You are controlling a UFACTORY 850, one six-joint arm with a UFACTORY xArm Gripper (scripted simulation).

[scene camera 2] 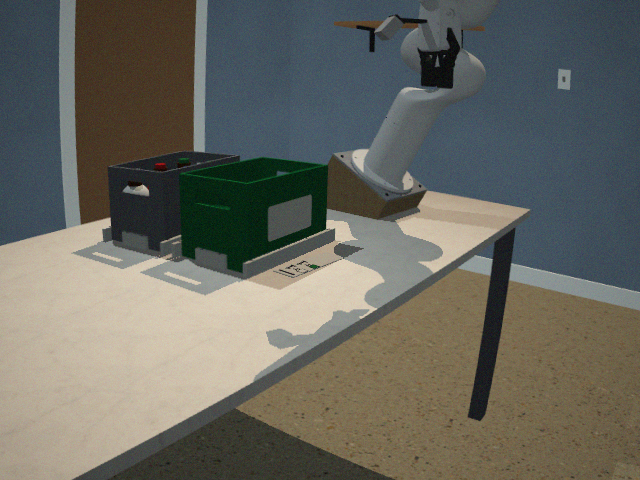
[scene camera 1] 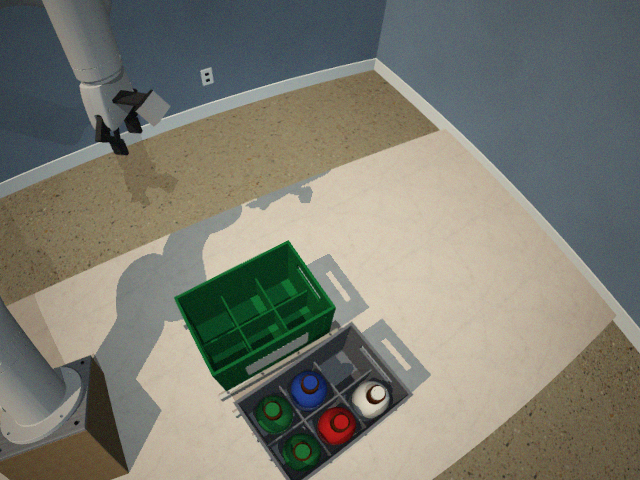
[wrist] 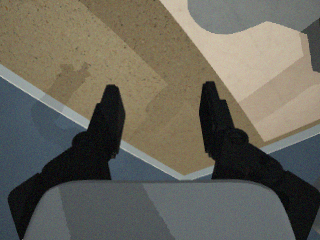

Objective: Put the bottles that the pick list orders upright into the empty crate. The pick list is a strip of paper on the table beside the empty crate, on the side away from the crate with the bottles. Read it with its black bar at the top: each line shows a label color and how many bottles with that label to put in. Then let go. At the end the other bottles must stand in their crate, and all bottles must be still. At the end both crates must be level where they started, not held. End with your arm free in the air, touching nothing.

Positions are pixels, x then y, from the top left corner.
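Scene:
A green crate is out of frame in the wrist view; scene camera 2 and scene camera 1 both show the crate. For the green crate, [scene camera 2: 267,212] and [scene camera 1: 267,268] are the same spot. The gripper is visible in scene camera 1 [129,142], in scene camera 2 and in the wrist view. On the gripper, [scene camera 2: 444,73] and [wrist: 90,120] are the same spot.

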